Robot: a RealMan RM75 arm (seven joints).
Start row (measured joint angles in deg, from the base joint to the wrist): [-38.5 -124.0 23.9 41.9 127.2 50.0 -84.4]
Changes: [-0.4 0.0 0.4 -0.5 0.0 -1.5 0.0]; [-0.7 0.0 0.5 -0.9 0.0 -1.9 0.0]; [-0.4 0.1 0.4 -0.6 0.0 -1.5 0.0]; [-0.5 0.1 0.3 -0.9 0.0 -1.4 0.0]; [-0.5 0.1 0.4 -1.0 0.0 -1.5 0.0]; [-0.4 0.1 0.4 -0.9 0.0 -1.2 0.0]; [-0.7 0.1 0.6 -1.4 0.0 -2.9 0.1]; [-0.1 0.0 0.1 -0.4 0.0 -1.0 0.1]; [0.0 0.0 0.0 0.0 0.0 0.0 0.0]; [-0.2 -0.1 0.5 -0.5 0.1 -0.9 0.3]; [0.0 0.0 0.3 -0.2 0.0 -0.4 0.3]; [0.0 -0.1 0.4 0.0 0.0 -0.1 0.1]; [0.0 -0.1 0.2 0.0 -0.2 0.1 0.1]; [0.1 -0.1 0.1 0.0 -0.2 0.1 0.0]
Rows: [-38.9 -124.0 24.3 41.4 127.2 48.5 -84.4]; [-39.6 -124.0 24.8 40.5 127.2 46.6 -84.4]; [-40.0 -123.9 25.2 39.9 127.2 45.1 -84.4]; [-40.5 -123.8 25.5 39.0 127.2 43.7 -84.4]; [-41.0 -123.7 25.9 38.0 127.2 42.2 -84.4]; [-41.4 -123.6 26.3 37.1 127.2 41.0 -84.4]; [-42.1 -123.5 26.9 35.7 127.2 38.1 -84.3]; [-42.2 -123.5 27.0 35.3 127.2 37.1 -84.2]; [-42.2 -123.5 27.0 35.3 127.2 37.1 -84.2]; [-42.4 -123.6 27.5 34.8 127.3 36.2 -83.9]; [-42.4 -123.6 27.8 34.6 127.3 35.8 -83.6]; [-42.4 -123.7 28.2 34.6 127.3 35.7 -83.5]; [-42.4 -123.8 28.4 34.6 127.1 35.8 -83.4]; [-42.3 -123.9 28.5 34.6 126.9 35.9 -83.4]
